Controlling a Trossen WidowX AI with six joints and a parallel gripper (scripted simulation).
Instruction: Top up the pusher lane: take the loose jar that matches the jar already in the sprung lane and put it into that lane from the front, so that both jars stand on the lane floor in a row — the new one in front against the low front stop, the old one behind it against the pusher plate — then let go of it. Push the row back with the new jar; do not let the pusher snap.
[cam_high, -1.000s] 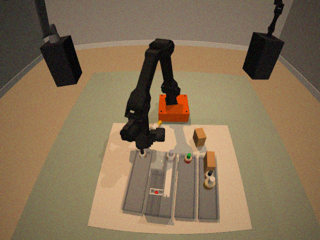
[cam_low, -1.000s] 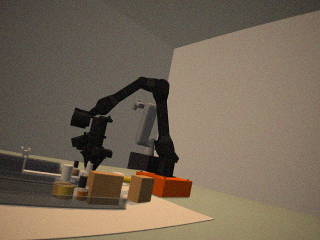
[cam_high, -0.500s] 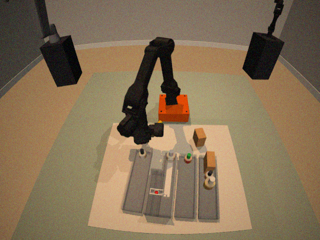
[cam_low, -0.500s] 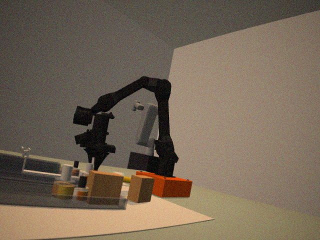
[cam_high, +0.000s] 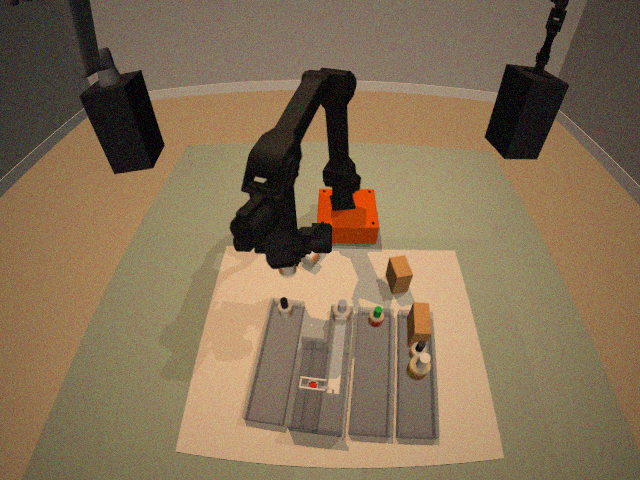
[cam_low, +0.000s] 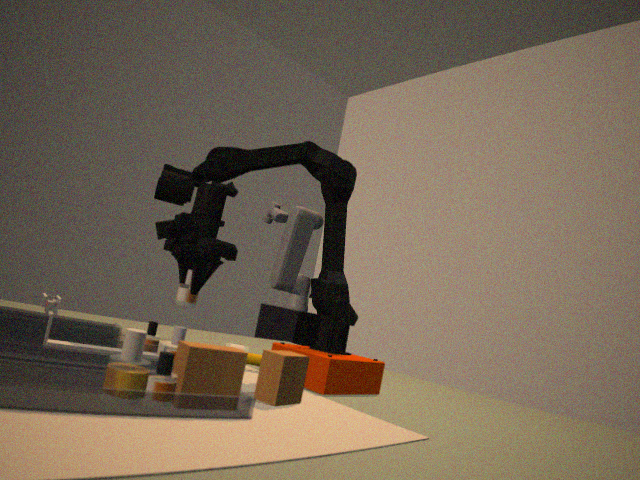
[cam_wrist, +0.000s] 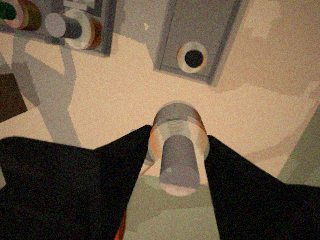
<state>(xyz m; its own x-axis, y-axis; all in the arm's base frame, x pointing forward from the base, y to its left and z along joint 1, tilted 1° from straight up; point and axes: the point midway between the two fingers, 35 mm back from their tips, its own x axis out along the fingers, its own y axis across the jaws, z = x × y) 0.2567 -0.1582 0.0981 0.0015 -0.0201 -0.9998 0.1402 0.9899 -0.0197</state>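
The green-capped jar lies 10 cm ahead of my gripper tip, 18 cm to the left of it and 9 cm below it. Also, from my gripper tip: red mark: 25 cm ahead, 3 cm to the left, 5 cm below; then sprung lane: 21 cm ahead, 5 cm to the left, 10 cm below.
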